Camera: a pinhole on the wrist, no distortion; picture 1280 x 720 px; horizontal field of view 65.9 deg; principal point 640.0 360.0 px. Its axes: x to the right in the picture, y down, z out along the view. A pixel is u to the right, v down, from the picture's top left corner.
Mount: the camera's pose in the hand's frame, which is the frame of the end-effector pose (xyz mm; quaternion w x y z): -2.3 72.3 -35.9 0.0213 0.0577 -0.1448 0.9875
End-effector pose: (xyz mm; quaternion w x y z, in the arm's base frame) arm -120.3 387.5 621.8 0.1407 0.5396 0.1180 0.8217
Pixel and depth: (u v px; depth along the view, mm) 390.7 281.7 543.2
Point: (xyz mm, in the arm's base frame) 249.3 520.9 957.8
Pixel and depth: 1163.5 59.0 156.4
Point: 21.9 300.1 645.5
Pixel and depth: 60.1 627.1 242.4
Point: -28.3 511.7 799.3
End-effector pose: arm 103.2 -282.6 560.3 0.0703 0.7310 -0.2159 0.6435
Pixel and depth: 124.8 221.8 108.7
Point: 145.7 -370.8 605.0
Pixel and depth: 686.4 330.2 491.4
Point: 527.0 -407.0 526.6
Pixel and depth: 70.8 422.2 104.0
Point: 143.7 -349.4 611.6
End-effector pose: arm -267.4 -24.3 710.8 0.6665 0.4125 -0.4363 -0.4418
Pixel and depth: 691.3 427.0 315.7
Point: -519.4 -91.0 750.2
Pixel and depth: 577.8 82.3 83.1
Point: -294.7 -25.9 793.4
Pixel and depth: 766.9 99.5 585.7
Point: -799.6 -99.8 919.6
